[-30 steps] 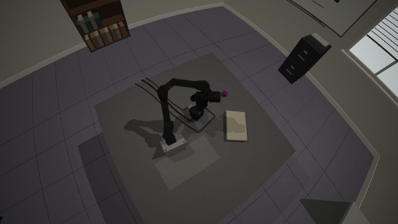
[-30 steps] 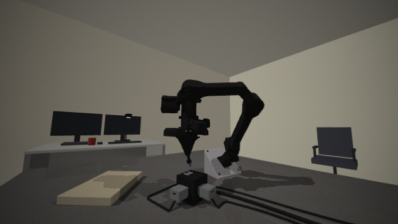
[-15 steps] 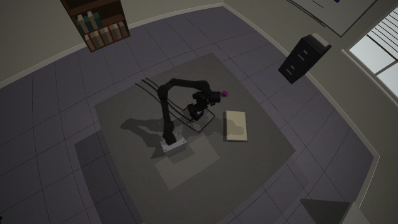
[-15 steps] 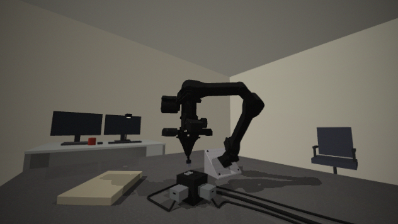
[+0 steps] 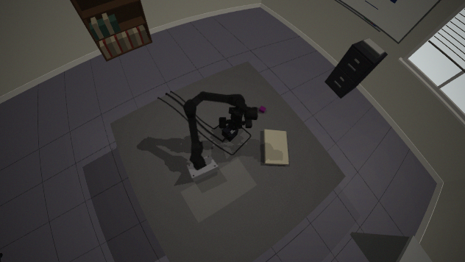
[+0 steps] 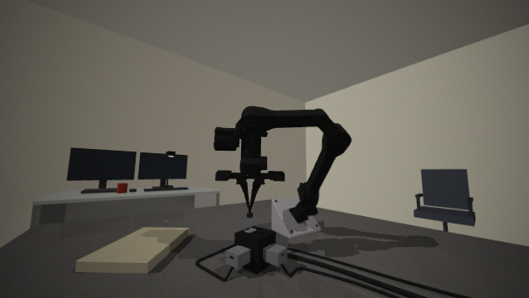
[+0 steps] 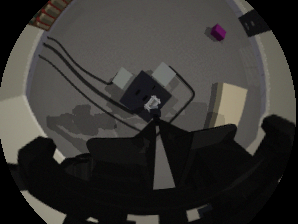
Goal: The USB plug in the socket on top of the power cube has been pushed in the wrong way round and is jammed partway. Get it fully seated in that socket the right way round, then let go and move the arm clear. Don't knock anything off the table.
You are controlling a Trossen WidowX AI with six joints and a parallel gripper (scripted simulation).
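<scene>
Right now my gripper tip is 1 cm to the right of the dark USB plug and 1 cm above it. Round my gripper tip: beige slab (22 cm to the right, 22 cm ahead, 12 cm below); then purple block (33 cm ahead, 12 cm below, 7 cm to the left).
</scene>
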